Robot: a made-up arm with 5 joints.
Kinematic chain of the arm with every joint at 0, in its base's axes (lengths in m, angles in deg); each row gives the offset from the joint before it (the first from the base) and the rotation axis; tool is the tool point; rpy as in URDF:
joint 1: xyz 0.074 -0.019 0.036 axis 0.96 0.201 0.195
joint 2: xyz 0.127 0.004 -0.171 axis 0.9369 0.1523 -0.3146
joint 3: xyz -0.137 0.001 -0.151 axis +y
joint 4: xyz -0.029 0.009 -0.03 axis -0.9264 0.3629 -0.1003
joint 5: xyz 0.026 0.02 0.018 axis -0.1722 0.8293 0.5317
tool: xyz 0 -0.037 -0.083 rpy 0 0 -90
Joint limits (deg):
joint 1: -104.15..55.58
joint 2: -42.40..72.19
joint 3: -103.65..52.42
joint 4: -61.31..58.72
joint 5: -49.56..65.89
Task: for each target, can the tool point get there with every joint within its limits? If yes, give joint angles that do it. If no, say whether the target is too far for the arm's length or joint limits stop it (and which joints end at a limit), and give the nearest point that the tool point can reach.
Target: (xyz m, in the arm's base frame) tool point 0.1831 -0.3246 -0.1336
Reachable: yes | joints -75.80 22.88 -27.91 -24.77 -40.15
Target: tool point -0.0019 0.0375 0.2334
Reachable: no: joint limits stop it (at a limit: joint 1, joint 2, joint 3, joint 4) | nearest point -0.0104 0.2193 0.1493 | short by 0.200 m
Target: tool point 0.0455 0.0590 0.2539
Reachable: no: joint limits stop it (at a limit: joint 1, joint 2, joint 3, joint 4) | nearest point 0.0005 0.2228 0.1527 | short by 0.198 m
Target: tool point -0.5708 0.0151 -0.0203
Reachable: no: too far | nearest point -0.1070 0.2468 -0.0819 | short by 0.522 m
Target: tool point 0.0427 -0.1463 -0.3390
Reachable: yes | joints -14.97 1.43 12.03 36.79 2.25
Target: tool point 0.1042 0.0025 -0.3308
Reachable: yes | joints -31.75 45.83 -2.22 -46.72 50.40
